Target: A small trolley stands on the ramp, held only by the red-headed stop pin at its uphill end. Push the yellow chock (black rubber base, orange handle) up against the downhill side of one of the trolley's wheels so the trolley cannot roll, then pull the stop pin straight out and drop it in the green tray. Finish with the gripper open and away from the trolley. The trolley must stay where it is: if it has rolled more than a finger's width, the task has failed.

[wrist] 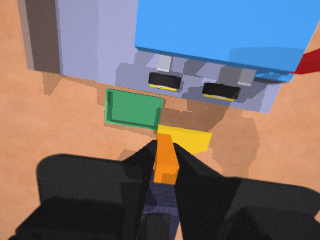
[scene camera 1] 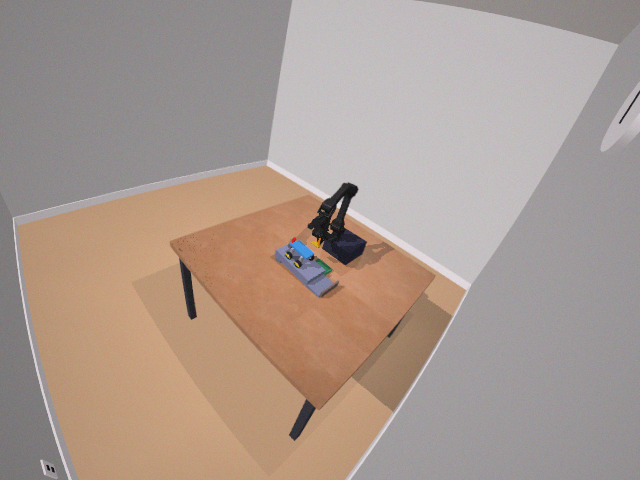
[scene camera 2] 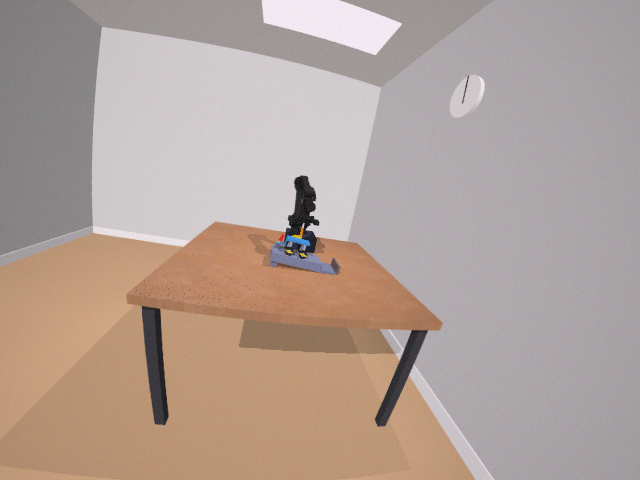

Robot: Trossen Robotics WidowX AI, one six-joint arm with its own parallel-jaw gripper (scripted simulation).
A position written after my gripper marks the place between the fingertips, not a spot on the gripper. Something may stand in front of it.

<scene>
My gripper (wrist: pixel 163 145) holds a yellow chock (wrist: pixel 166 166). Also in view: a blue trolley (wrist: pixel 260 46), a grey ramp (scene camera 1: pixel 310 270) and a green tray (wrist: pixel 123 107).
The grey ramp also shows in scene camera 2 (scene camera 2: pixel 311 262).
</scene>
